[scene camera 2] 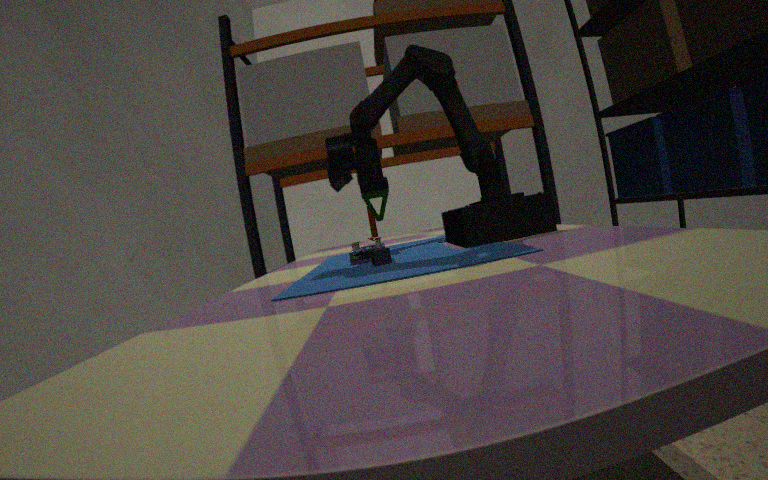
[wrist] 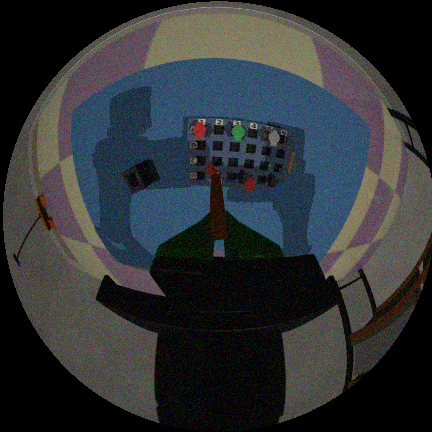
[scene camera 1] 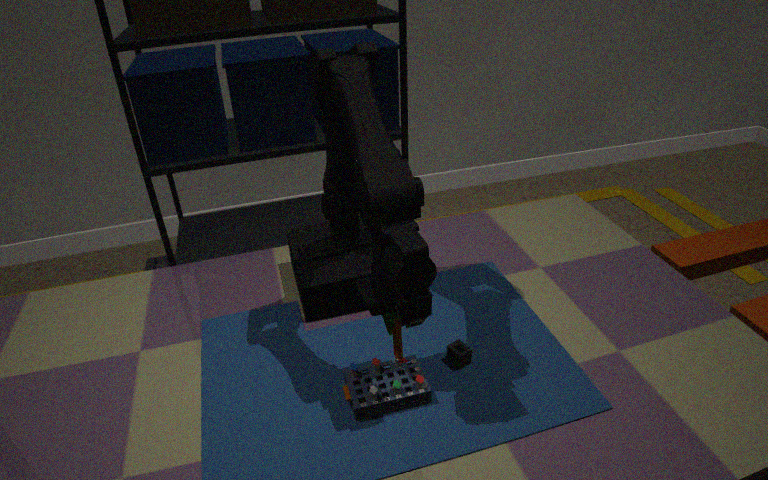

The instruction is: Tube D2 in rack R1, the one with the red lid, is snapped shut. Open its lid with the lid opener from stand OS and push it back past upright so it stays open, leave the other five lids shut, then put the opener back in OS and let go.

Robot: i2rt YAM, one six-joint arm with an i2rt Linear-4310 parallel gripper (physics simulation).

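Frame: origin at the arm's base, x ahead, y left, z up, level; centimetres.
Seen in the pictures: gripper, between the fingertips: [scene camera 2: 380, 220] [wrist: 218, 216] [scene camera 1: 392, 332]; arm's base, origin of its link: [scene camera 2: 494, 202] [scene camera 1: 346, 243].
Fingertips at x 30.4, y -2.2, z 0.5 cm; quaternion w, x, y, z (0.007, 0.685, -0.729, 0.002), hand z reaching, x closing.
Offsets run from my fingertips to a thing's middle. Level surfaces: height alone.
My gripper [scene camera 1: 394, 327] [scene camera 2: 379, 216] [wrist: 218, 216] is shut on the orange lid opener @(dz +0.2, dx +2.0, dy +0.1 cm) [scene camera 1: 398, 346] [scene camera 2: 372, 227] [wrist: 217, 200], which hangs tip down over row D of rack R1 @(dz -6.4, dx +4.0, dy -3.4 cm) [scene camera 1: 393, 405] [wrist: 209, 145]. The opener's tip is at the red lid of tube D2 @(dz -4.0, dx +3.0, dy +0.5 cm) [wrist: 211, 168]; it covers part of that lid, and I cannot tell whether the lid is raised or whether they touch. Stand OS @(dz -7.6, dx +2.4, dy +11.6 cm) [scene camera 1: 459, 355] [scene camera 2: 381, 257] [wrist: 141, 176], a small dark block with an opening, is apart from the rack, on the A1–D1 end's side.
Other lids in the rack are red at A1 @(dz -4.7, dx +7.5, dy +1.5 cm) [wrist: 199, 130], green at A3 @(dz -4.7, dx +7.0, dy -2.4 cm) [wrist: 238, 132], white at A5 @(dz -4.7, dx +6.5, dy -6.2 cm) [wrist: 274, 138], red at D4 @(dz -4.7, dx +1.0, dy -3.6 cm) [wrist: 249, 184] and blue at D6 @(dz -4.7, dx +0.6, dy -7.4 cm) [wrist: 280, 188]. Rack and stand are on a blue mat @(dz -9.3 cm) [scene camera 1: 254, 430] [wrist: 215, 90]. Shelving is beyond the table.
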